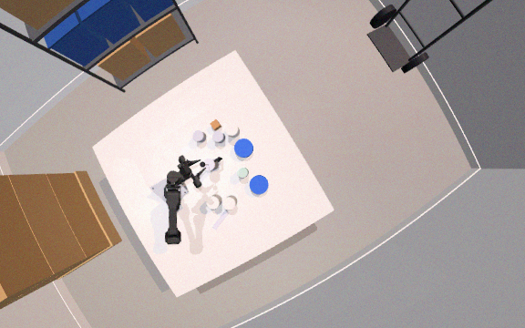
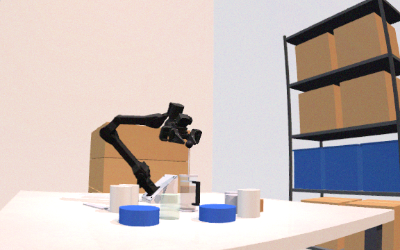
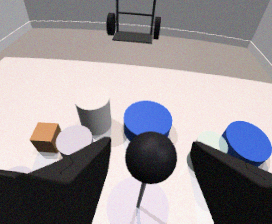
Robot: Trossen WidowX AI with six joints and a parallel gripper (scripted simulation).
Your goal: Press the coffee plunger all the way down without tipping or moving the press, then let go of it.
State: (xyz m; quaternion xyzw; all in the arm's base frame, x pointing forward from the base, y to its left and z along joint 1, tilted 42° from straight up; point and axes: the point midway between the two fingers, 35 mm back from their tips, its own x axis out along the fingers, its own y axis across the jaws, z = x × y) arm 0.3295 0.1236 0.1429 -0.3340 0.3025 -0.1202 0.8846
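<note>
The coffee press lies 14 cm below my gripper tip and 1 cm ahead of it. The rest, counted from my gripper tip: pale green glass 23 cm below, 15 cm to the right, 13 cm ahead; then small brown box 24 cm below, 21 cm to the left, 16 cm ahead.
</note>
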